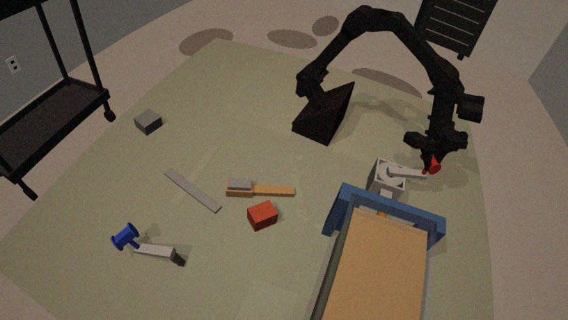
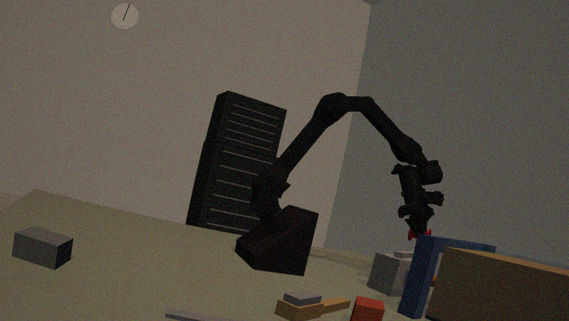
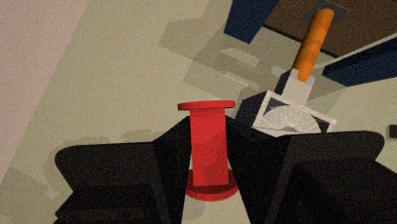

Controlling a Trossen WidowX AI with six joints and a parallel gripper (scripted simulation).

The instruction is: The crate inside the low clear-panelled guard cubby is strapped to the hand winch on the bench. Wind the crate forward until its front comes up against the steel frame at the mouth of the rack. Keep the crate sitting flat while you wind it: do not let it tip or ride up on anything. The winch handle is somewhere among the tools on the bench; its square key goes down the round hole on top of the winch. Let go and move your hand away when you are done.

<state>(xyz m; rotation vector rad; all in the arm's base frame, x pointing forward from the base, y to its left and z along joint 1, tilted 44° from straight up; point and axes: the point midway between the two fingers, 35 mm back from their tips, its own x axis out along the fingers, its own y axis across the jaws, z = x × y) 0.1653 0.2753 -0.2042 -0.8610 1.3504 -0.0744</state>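
Right now the red-knobbed winch handle is 40 mm to the right of my gripper tip and 30 mm below it. The rest, counted from my gripper tip: grey winch 110 mm to the right, 100 mm below; red knob 10 mm to the right, 10 mm behind; brown crate 350 mm ahead, 110 mm to the right, 90 mm below.
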